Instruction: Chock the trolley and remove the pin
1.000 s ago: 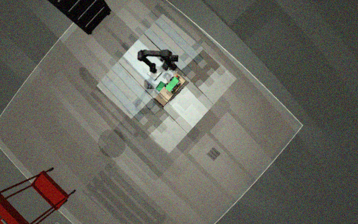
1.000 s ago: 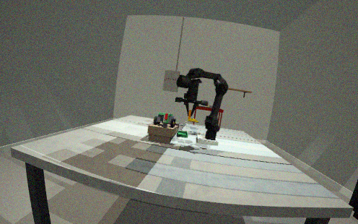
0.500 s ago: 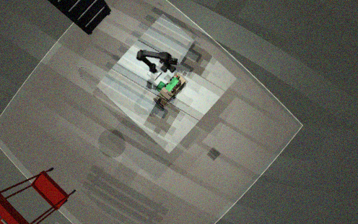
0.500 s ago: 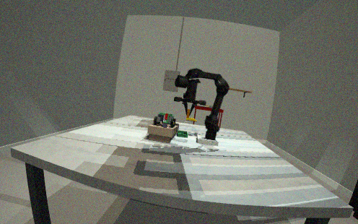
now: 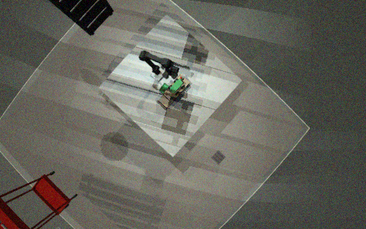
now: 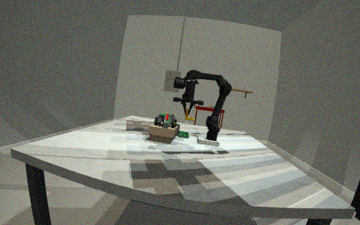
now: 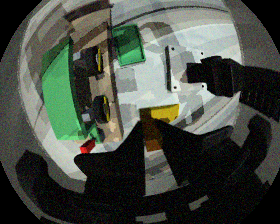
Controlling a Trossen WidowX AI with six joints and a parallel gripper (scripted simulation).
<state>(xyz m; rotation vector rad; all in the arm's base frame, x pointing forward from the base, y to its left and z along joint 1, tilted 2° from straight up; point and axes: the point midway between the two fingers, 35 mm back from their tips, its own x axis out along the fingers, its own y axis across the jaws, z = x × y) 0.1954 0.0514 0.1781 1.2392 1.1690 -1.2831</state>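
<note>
The red-headed stop pin lies 12 cm ahead of my gripper tip, 5 cm to the left of it and 4 cm below it. Round my gripper tip: green trolley 13 cm ahead, 6 cm to the right, 6 cm below; then yellow chock 2 cm behind, 1 cm below; then tan ramp 13 cm below, 13 cm ahead, 6 cm to the right.
</note>
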